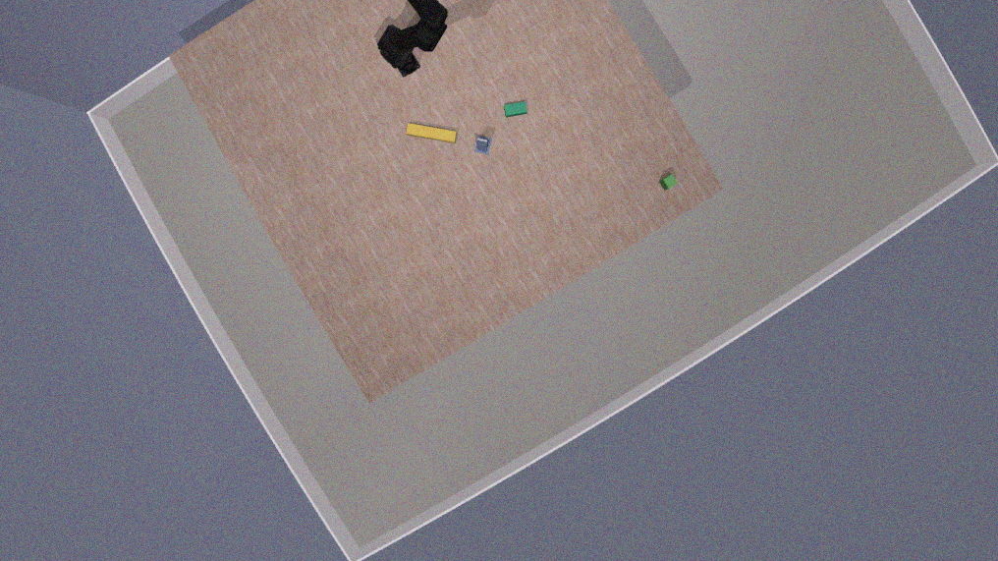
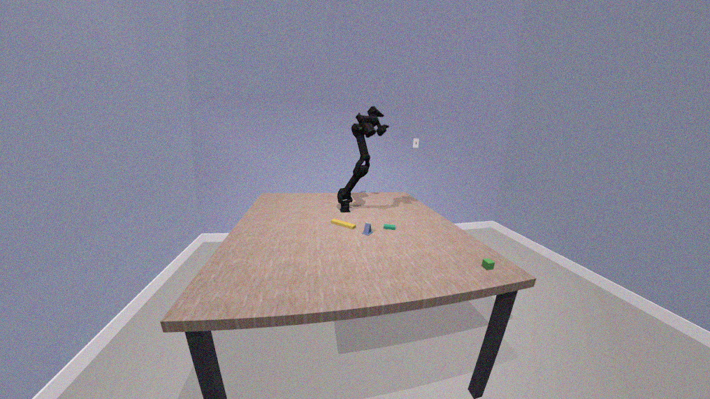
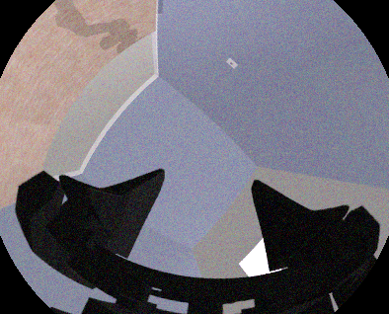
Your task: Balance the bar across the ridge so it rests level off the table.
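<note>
The yellow bar is 190 mm ahead of my gripper tip, 280 mm to the right of it and 600 mm below it. Also, from my gripper tip: teal-green block: 260 mm ahead, 20 mm to the right, 600 mm below; then green cube: 690 mm ahead, 260 mm to the left, 600 mm below.
</note>
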